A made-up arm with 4 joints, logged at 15 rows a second.
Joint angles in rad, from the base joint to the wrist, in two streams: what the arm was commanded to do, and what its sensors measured. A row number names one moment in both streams.
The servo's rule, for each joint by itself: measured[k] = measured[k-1] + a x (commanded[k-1-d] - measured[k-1]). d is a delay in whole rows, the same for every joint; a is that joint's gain. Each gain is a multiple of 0.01, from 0.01 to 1. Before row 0 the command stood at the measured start. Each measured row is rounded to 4 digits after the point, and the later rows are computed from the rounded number. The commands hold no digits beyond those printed.
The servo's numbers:
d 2
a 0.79 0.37 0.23 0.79
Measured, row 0:
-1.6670, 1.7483, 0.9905, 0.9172
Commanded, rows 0 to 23:
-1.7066, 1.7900, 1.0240, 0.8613
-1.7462, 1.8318, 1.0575, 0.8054
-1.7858, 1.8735, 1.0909, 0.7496
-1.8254, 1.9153, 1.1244, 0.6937
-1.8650, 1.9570, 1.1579, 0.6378
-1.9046, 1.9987, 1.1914, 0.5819
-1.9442, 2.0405, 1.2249, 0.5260
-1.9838, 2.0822, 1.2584, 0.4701
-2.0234, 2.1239, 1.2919, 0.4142
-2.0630, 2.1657, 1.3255, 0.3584
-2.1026, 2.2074, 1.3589, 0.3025
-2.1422, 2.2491, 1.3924, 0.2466
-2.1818, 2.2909, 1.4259, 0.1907
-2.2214, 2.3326, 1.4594, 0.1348
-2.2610, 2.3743, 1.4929, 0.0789
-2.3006, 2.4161, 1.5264, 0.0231
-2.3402, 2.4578, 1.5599, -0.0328
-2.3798, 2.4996, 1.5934, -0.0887
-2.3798, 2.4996, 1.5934, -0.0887
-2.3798, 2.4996, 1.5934, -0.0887
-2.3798, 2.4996, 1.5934, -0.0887
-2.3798, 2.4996, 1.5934, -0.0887
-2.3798, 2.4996, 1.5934, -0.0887
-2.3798, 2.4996, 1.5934, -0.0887
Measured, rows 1 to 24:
-1.6670, 1.7483, 0.9905, 0.9172
-1.6670, 1.7483, 0.9905, 0.9172
-1.6983, 1.7637, 0.9982, 0.8730
-1.7361, 1.7889, 1.0118, 0.8196
-1.7754, 1.8202, 1.0300, 0.7643
-1.8149, 1.8554, 1.0517, 0.7085
-1.8545, 1.8930, 1.0761, 0.6526
-1.8941, 1.9321, 1.1026, 0.5967
-1.9337, 1.9722, 1.1307, 0.5408
-1.9733, 2.0129, 1.1601, 0.4849
-2.0129, 2.0540, 1.1904, 0.4290
-2.0525, 2.0953, 1.2215, 0.3732
-2.0921, 2.1368, 1.2531, 0.3173
-2.1317, 2.1784, 1.2851, 0.2614
-2.1713, 2.2200, 1.3175, 0.2055
-2.2109, 2.2617, 1.3501, 0.1496
-2.2505, 2.3034, 1.3829, 0.0937
-2.2901, 2.3451, 1.4159, 0.0379
-2.3297, 2.3868, 1.4490, -0.0180
-2.3693, 2.4285, 1.4822, -0.0739
-2.3776, 2.4548, 1.5078, -0.0856
-2.3793, 2.4714, 1.5275, -0.0880
-2.3797, 2.4818, 1.5427, -0.0886
-2.3798, 2.4884, 1.5544, -0.0887

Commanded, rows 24 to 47:
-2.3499, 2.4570, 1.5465, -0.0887
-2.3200, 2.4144, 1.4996, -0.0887
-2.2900, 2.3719, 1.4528, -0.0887
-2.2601, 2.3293, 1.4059, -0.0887
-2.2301, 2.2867, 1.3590, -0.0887
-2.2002, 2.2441, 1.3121, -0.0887
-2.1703, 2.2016, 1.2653, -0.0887
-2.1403, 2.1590, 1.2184, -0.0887
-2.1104, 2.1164, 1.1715, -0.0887
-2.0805, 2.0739, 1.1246, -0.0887
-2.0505, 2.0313, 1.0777, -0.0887
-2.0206, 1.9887, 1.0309, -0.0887
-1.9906, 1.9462, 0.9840, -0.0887
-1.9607, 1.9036, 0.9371, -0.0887
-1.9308, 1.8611, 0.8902, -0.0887
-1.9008, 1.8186, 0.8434, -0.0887
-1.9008, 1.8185, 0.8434, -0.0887
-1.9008, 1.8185, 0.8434, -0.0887
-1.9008, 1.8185, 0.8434, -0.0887
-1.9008, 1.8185, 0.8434, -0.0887
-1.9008, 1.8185, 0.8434, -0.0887
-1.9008, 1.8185, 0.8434, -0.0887
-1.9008, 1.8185, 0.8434, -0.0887
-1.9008, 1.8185, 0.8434, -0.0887
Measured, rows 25 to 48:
-2.3798, 2.4925, 1.5634, -0.0887
-2.3798, 2.4951, 1.5703, -0.0887
-2.3562, 2.4810, 1.5648, -0.0887
-2.3276, 2.4564, 1.5498, -0.0887
-2.2979, 2.4251, 1.5275, -0.0887
-2.2680, 2.3897, 1.4995, -0.0887
-2.2381, 2.3516, 1.4672, -0.0887
-2.2082, 2.3118, 1.4315, -0.0887
-2.1783, 2.2710, 1.3933, -0.0887
-2.1483, 2.2296, 1.3531, -0.0887
-2.1184, 2.1877, 1.3113, -0.0887
-2.0885, 2.1456, 1.2684, -0.0887
-2.0585, 2.1033, 1.2245, -0.0887
-2.0286, 2.0609, 1.1800, -0.0887
-1.9986, 2.0185, 1.1349, -0.0887
-1.9687, 1.9760, 1.0894, -0.0887
-1.9388, 1.9335, 1.0436, -0.0887
-1.9088, 1.8910, 0.9976, -0.0887
-1.9025, 1.8642, 0.9621, -0.0887
-1.9012, 1.8473, 0.9348, -0.0887
-1.9009, 1.8366, 0.9138, -0.0887
-1.9008, 1.8299, 0.8976, -0.0887
-1.9008, 1.8257, 0.8851, -0.0887
-1.9008, 1.8230, 0.8755, -0.0887

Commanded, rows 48 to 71:
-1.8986, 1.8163, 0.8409, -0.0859
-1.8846, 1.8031, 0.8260, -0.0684
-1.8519, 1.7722, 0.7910, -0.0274
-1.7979, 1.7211, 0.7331, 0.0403
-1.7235, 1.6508, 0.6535, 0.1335
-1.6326, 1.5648, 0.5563, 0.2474
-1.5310, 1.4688, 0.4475, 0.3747
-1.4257, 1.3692, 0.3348, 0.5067
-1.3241, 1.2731, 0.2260, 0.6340
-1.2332, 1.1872, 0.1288, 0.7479
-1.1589, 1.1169, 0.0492, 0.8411
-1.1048, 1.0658, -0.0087, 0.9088
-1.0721, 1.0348, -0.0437, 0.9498
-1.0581, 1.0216, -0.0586, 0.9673
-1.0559, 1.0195, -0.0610, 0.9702
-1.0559, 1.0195, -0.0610, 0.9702
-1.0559, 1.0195, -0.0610, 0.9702
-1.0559, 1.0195, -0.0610, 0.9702
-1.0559, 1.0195, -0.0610, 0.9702
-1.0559, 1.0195, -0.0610, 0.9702
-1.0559, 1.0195, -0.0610, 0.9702
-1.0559, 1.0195, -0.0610, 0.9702
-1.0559, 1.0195, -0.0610, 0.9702
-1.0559, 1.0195, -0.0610, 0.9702
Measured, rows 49 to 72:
-1.9008, 1.8213, 0.8681, -0.0887
-1.9008, 1.8203, 0.8624, -0.0887
-1.8991, 1.8188, 0.8575, -0.0865
-1.8876, 1.8130, 0.8503, -0.0722
-1.8594, 1.7979, 0.8367, -0.0368
-1.8108, 1.7695, 0.8129, 0.0241
-1.7418, 1.7256, 0.7762, 0.1105
-1.6555, 1.6661, 0.7256, 0.2187
-1.5571, 1.5931, 0.6616, 0.3419
-1.4533, 1.5103, 0.5864, 0.4721
-1.3512, 1.4225, 0.5035, 0.6000
-1.2580, 1.3354, 0.4173, 0.7168
-1.1797, 1.2546, 0.3326, 0.8150
-1.1205, 1.1847, 0.2541, 0.8891
-1.0823, 1.1292, 0.1856, 0.9371
-1.0632, 1.0894, 0.1294, 0.9610
-1.0574, 1.0635, 0.0856, 0.9683
-1.0562, 1.0472, 0.0519, 0.9698
-1.0560, 1.0370, 0.0259, 0.9701
-1.0559, 1.0305, 0.0059, 0.9702
-1.0559, 1.0264, -0.0095, 0.9702
-1.0559, 1.0238, -0.0213, 0.9702
-1.0559, 1.0222, -0.0304, 0.9702
-1.0559, 1.0212, -0.0374, 0.9702

